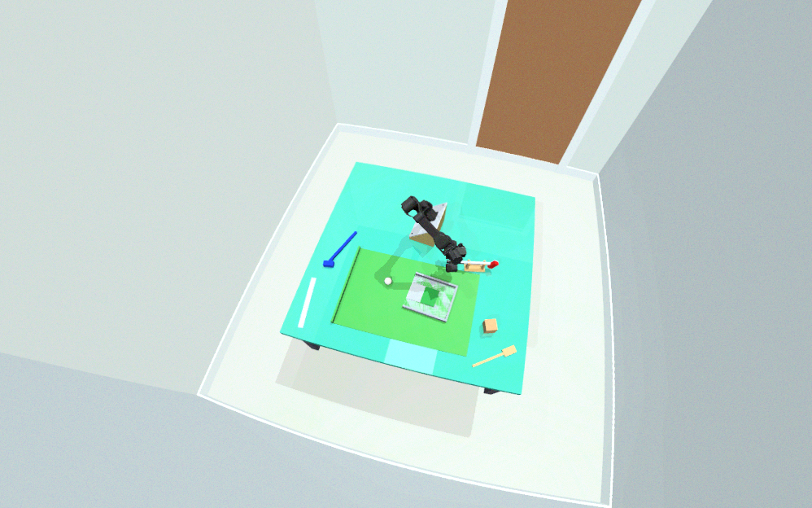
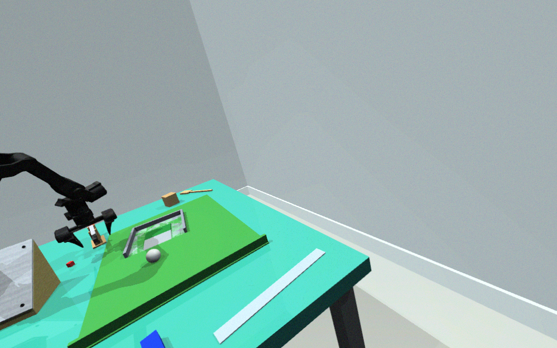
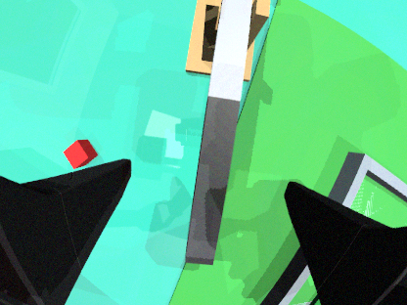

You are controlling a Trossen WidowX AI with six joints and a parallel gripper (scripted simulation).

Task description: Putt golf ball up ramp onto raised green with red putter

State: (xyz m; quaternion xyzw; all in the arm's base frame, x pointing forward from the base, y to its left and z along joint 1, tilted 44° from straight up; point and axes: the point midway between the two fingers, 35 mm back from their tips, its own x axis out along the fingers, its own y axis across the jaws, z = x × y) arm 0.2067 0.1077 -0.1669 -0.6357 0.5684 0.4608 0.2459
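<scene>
Now: the red piece 90 mm behind my gripper tip, 40 mm to the right of it and 40 mm below it. Also, from my gripper tip: white golf ball: 310 mm to the right, 230 mm ahead, 20 mm below; red putter: 110 mm to the left, 40 mm behind, 10 mm above; wooden cube: 300 mm to the left, 280 mm ahead, 20 mm below.
</scene>
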